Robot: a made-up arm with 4 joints. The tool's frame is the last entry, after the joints.
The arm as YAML. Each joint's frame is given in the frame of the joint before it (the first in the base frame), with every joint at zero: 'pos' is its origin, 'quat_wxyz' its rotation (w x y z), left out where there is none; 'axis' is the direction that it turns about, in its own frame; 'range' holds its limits. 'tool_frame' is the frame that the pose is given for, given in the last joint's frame.
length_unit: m
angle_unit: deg
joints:
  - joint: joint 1
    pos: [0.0, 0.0, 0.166]
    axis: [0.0, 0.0, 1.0]
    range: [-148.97, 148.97]
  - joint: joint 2
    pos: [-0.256, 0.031, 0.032]
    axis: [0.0, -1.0, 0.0]
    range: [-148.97, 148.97]
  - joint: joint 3
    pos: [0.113, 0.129, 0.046]
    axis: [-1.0, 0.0, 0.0]
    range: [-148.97, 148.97]
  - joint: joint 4
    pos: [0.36, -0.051, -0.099]
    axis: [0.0, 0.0, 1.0]
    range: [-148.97, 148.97]
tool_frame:
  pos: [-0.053, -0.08, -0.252]
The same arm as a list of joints. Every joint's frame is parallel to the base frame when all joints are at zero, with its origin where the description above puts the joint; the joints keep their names.
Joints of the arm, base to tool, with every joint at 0 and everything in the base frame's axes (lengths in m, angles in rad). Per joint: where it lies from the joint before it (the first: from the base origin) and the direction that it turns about. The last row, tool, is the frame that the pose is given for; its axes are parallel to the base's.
joint 1: origin 0 0 0.166 axis +z
joint 2: origin -0.256 0.031 0.032 axis -y
joint 3: origin 0.113 0.129 0.046 axis -x
joint 4: origin 0.36 -0.051 -0.099 axis +z
tool: origin -0.053 -0.08 -0.252
Joint limits (rad, base to tool): -2.6..2.6 -2.6..2.6 -2.6..2.6 -2.6..2.6

